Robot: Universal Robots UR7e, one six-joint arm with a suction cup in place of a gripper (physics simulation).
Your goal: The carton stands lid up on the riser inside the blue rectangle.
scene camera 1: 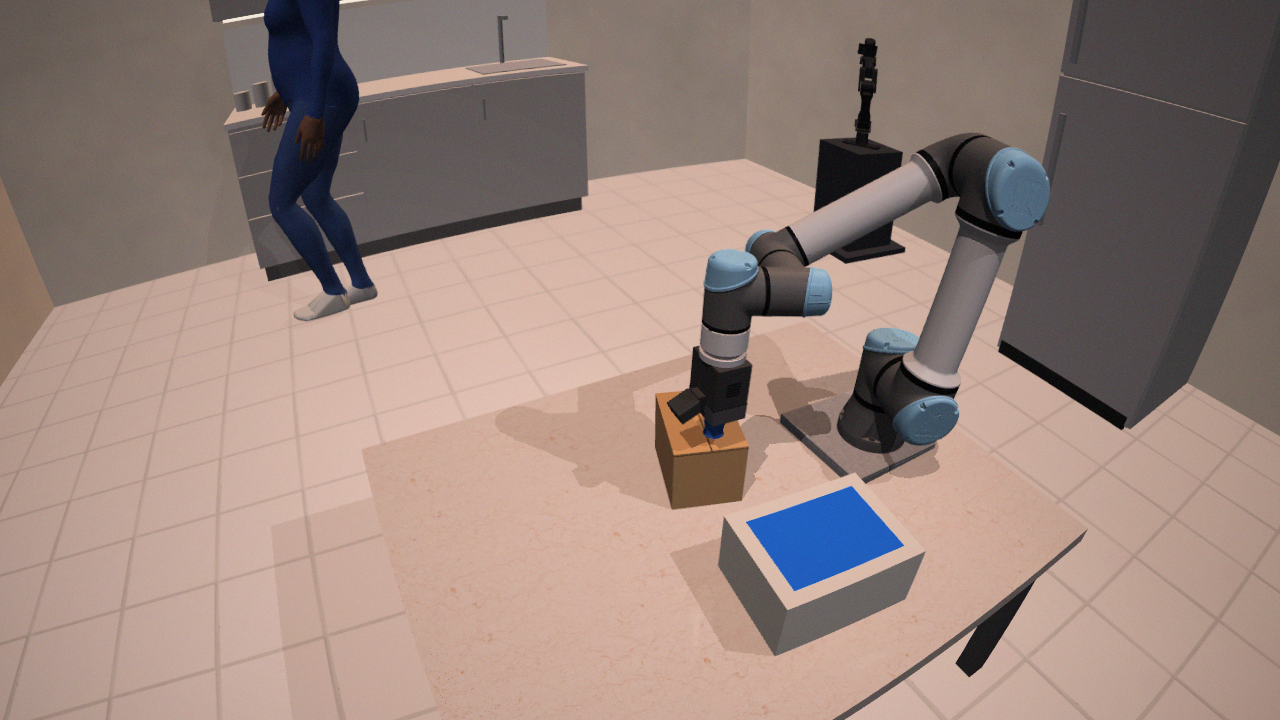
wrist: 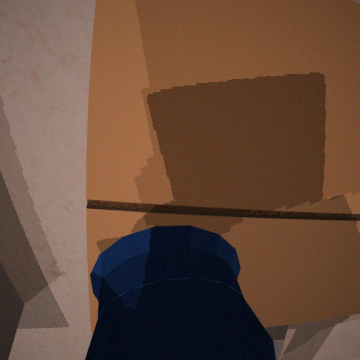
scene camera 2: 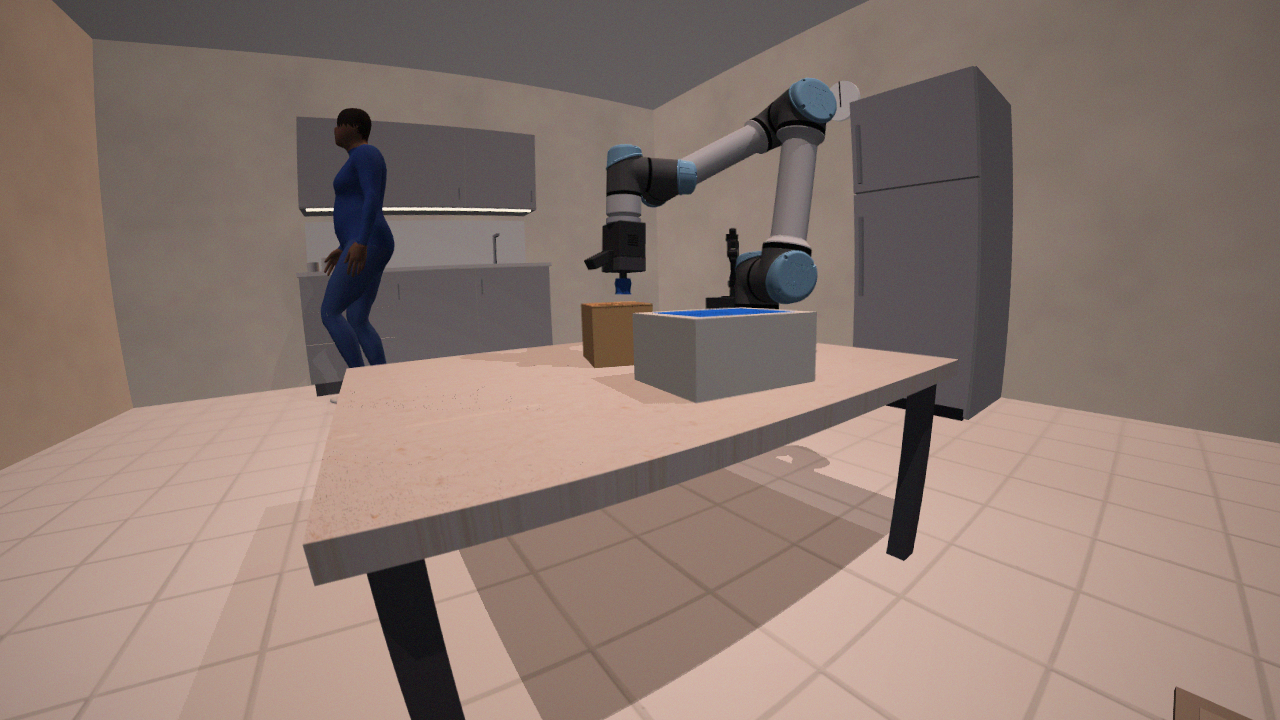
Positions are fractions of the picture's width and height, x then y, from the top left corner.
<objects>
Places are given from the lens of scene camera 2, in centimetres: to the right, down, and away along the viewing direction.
grey riser (scene camera 2: 0.55, 0.49): 9, -1, 63
brown carton (scene camera 2: 0.47, 0.46): -7, -7, 93
The marked spots on the brown carton and the grey riser are 35 cm apart.
</objects>
